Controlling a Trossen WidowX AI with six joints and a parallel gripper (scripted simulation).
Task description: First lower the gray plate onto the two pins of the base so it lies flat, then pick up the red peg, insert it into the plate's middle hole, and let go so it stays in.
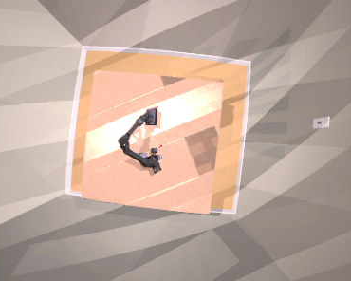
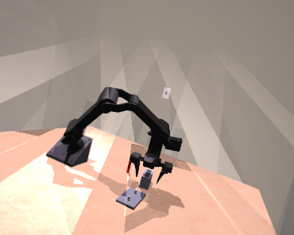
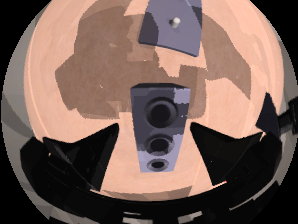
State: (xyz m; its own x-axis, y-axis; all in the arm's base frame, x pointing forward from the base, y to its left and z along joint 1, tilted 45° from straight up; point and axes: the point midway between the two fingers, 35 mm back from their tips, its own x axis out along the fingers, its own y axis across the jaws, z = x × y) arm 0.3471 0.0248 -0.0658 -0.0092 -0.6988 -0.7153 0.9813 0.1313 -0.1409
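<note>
Now: the dark base 15 cm to the right of my gripper tip and 1 cm below it. The rest, counted from my gripper tip: gray plate (2 cm above); then red peg (11 cm behind, 4 cm to the left, 2 cm above).
</note>
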